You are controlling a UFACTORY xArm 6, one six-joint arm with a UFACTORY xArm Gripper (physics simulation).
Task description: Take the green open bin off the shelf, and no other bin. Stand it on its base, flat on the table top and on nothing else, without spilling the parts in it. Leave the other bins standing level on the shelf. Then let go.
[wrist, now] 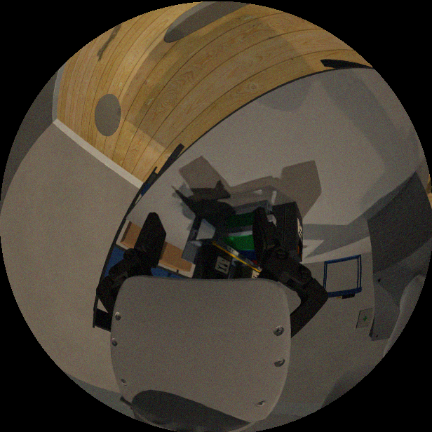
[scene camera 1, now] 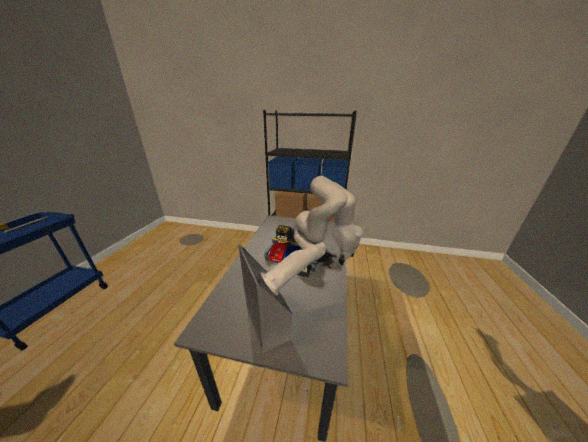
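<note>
Visible to me: a green open bin [wrist: 244, 242]; a black case [wrist: 288, 227].
</note>
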